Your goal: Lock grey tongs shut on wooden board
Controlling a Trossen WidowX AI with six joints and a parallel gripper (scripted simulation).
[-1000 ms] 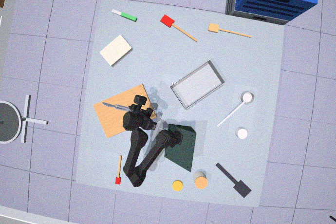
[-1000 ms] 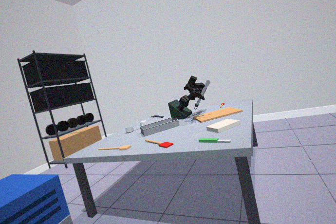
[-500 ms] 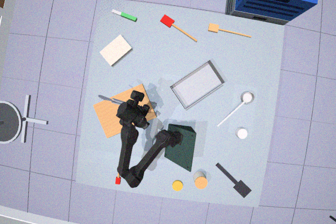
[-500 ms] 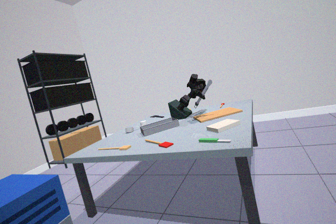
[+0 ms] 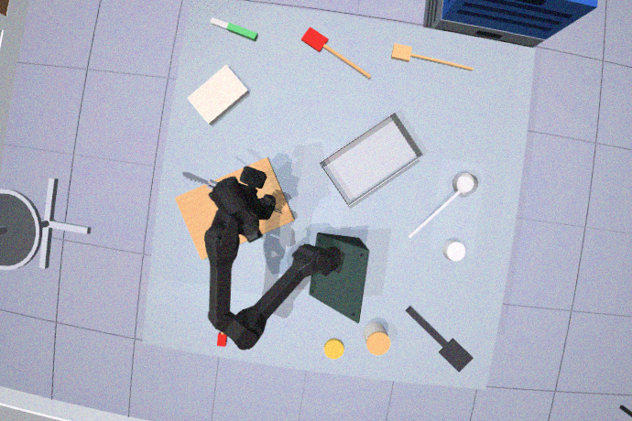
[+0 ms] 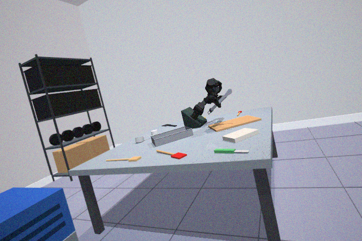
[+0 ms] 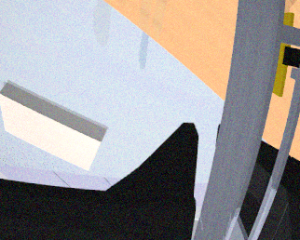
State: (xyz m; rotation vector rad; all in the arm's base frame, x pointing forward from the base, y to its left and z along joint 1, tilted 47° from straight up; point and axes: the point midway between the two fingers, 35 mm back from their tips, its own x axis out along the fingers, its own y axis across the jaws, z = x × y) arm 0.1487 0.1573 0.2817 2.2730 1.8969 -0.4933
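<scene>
My gripper tip is 2 cm past the yellow piece, 5 cm to the left of it and 1 cm below it. Also, from my gripper tip: roasting tin (20 cm ahead, 37 cm to the right, 13 cm below); white block (29 cm ahead, 20 cm to the left, 15 cm below); wooden board (8 cm behind, 5 cm to the left, 15 cm below).
</scene>
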